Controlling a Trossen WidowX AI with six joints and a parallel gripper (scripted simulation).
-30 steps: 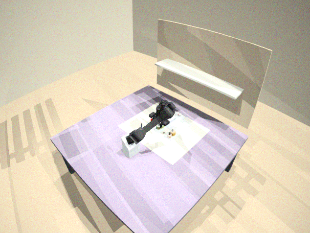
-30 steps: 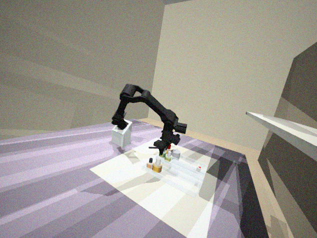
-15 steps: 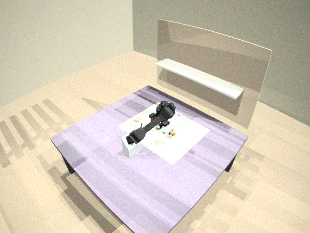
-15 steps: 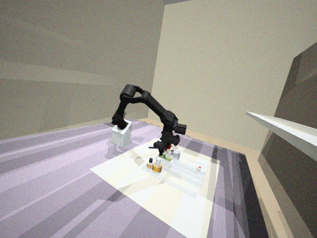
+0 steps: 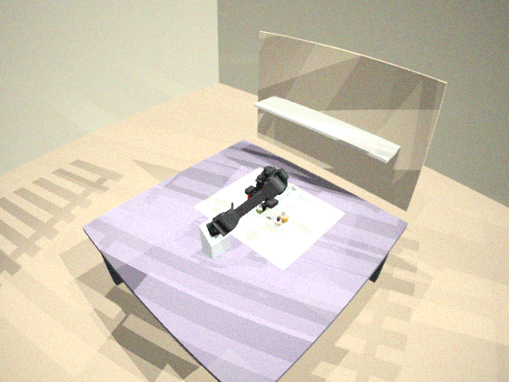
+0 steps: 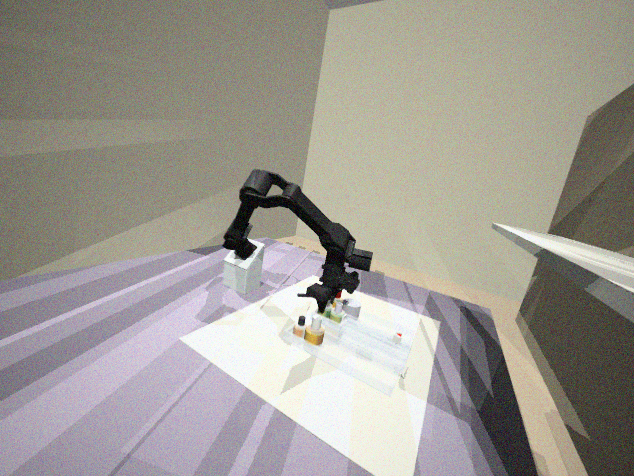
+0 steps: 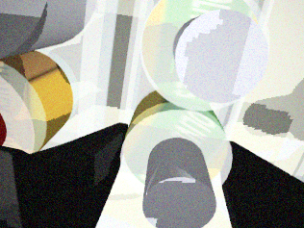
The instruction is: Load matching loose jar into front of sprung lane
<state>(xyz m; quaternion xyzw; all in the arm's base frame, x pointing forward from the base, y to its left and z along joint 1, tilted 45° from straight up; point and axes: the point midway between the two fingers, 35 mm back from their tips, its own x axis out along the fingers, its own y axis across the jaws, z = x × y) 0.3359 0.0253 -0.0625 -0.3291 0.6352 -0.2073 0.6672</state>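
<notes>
My gripper tip is now 9 cm to the right of the grey cylinder, 5 cm short of it and 1 cm above it. Also, from my gripper tip: wall shelf 50 cm ahead, 33 cm above, 5 cm to the left; then clear lane rack 15 cm ahead, 1 cm to the right, 1 cm below.
</notes>
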